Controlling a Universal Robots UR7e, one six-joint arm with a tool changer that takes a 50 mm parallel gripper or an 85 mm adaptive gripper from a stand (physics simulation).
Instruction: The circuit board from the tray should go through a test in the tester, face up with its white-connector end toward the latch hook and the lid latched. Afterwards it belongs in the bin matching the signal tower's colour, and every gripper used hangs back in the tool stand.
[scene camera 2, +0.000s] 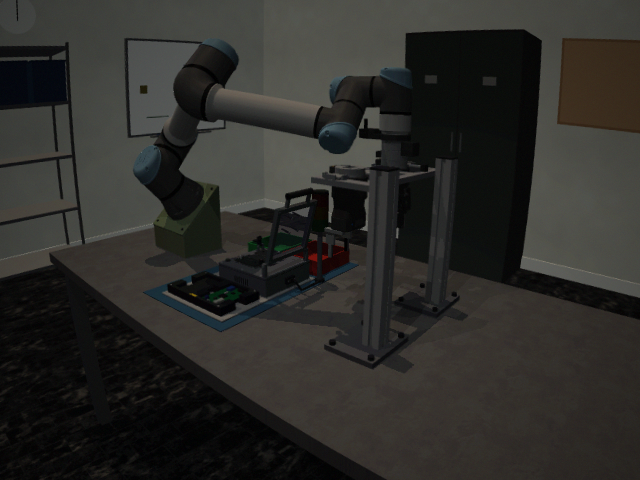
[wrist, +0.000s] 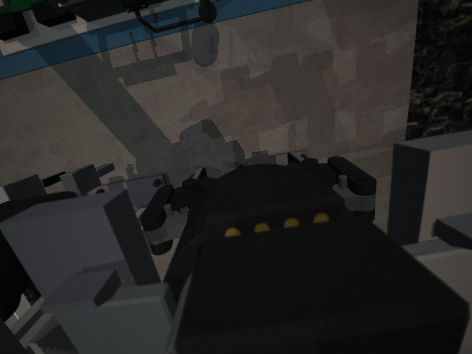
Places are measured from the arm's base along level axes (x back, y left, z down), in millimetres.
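Pixels of known places: arm's base, link origin: (scene camera 2: 186, 202).
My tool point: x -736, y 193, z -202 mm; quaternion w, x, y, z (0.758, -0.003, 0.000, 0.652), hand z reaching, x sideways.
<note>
Ahead of a thing's pixels: the offset from my tool point to its middle. "*": to the spot under its first point. Level surfaces: height alone.
My wrist is down at the right place of the tool stand (scene camera 2: 379, 258), on the 85 mm adaptive gripper (scene camera 2: 400, 227) (wrist: 248, 167). Its fingers stand apart and empty; the front post partly hides them in the scene view. The 50 mm gripper (scene camera 2: 348, 206) hangs in the left place. The green circuit board {dx +249, dy -334, dz +338 mm} (scene camera 2: 225, 295) lies in the black tray {* dx +257, dy -401, dz +348 mm} (scene camera 2: 199, 304). The tester {* dx +200, dy -235, dz +298 mm} (scene camera 2: 266, 276) has its lid (scene camera 2: 273, 232) raised. The signal tower {* dx +189, dy -64, dz +148 mm} (scene camera 2: 320, 209) shows dim red above green; I cannot tell which is lit. Behind stand the red bin {* dx +247, dy +54, dz +331 mm} (scene camera 2: 336, 259) and green bin (scene camera 2: 281, 241).
The tray and tester stand on a blue mat {dz +359 mm} (scene camera 2: 221, 326) (wrist: 30, 65). The stand's rear post {* dx -119, dy +49, dz +163 mm} (scene camera 2: 442, 232) is right of the wrist, and its top plate {* dx -25, dy -249, dz +22 mm} (scene camera 2: 323, 180) extends left. A dark cabinet (scene camera 2: 485, 129) is behind. Grey blocks (wrist: 65, 245) (wrist: 445, 185) flank the gripper.
</note>
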